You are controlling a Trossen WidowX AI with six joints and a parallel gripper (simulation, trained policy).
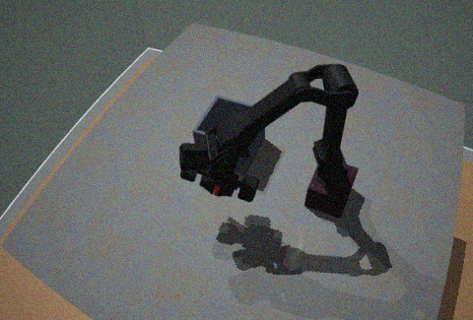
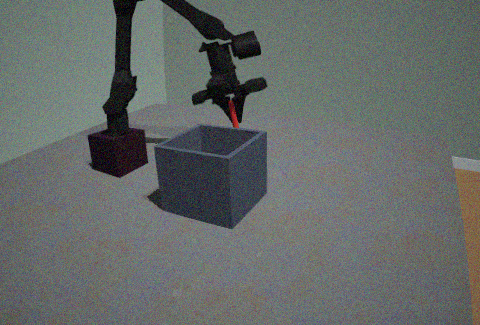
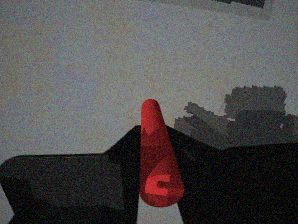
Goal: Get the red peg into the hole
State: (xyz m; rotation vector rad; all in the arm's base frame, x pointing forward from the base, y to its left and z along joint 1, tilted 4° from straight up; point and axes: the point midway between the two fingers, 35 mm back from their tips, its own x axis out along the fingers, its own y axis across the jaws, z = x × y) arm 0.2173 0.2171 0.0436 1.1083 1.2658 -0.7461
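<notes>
Right now my gripper tip is 210 mm to the left of the plate, 110 mm short of it and 50 mm above it. The rest, counted from my gripper tip: red peg (20 mm above, 10 mm to the right).
</notes>
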